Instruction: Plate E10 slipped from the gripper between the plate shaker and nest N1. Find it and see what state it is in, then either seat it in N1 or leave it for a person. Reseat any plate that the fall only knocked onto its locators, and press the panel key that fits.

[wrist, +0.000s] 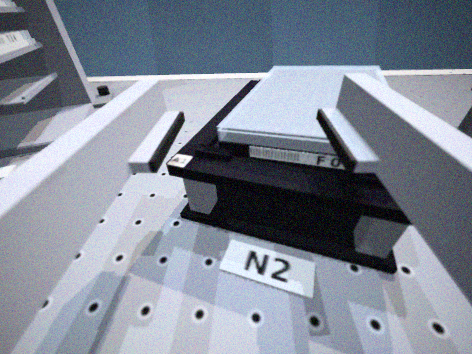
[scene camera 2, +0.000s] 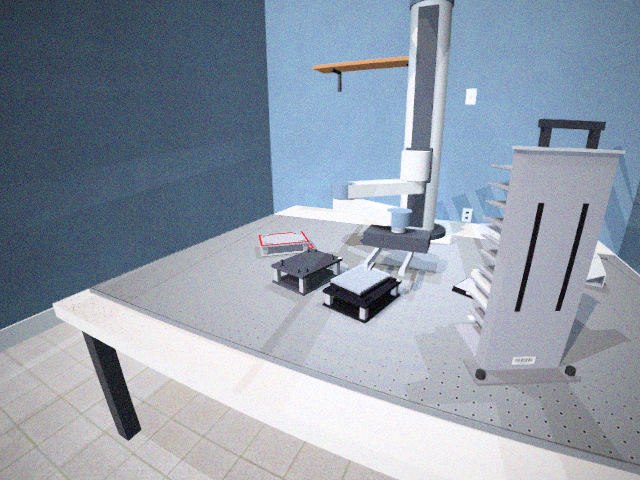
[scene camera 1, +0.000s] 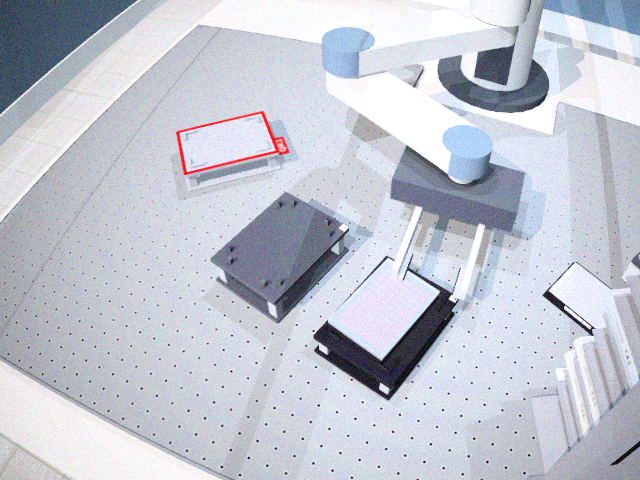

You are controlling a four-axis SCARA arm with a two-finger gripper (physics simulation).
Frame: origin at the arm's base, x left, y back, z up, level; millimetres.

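Where they show: gripper, fingertip midpoint: (wrist: 249, 98) (scene camera 2: 383, 269) (scene camera 1: 428, 284); arm's base, origin of the base link: (scene camera 1: 493, 78).
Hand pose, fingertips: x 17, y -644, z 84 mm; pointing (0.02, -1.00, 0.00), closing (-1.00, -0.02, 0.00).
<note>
Each offset is from my fingertips to the top centre of the thing.
A pale lidded plate @(dy -43, dx -43, dz -7 mm) (scene camera 1: 385, 310) (scene camera 2: 359, 280) (wrist: 300, 105) lies on the black nest @(dy -46, dx -36, dz -22 mm) (scene camera 1: 413, 343) (scene camera 2: 361, 302) (wrist: 280, 185) marked N2. It looks raised and shifted off centre; its label starts "F 0", the rest hidden by a finger. My gripper (scene camera 1: 430, 286) (scene camera 2: 385, 269) (wrist: 249, 98) is shut to its narrow stance, its long fingers still apart with no plate between them, at the label side of that nest. One finger overlaps the plate's corner in scene view 1. A dark grey nest @(dy +6, dx -216, dz -8 mm) (scene camera 1: 273, 242) (scene camera 2: 305, 263) with small locators bears no plate. I cannot identify plate E10.
A red-outlined white stand (scene camera 1: 227, 142) (scene camera 2: 284, 238) is behind the grey nest. A tall plate rack (scene camera 1: 610, 439) (scene camera 2: 553, 232) (wrist: 50, 55) stands at the right in the scene views and at the left in the wrist view. A low black-sided, white-topped box @(dy +104, dx +239, dz -57 mm) (scene camera 1: 581, 291) lies near the rack.
</note>
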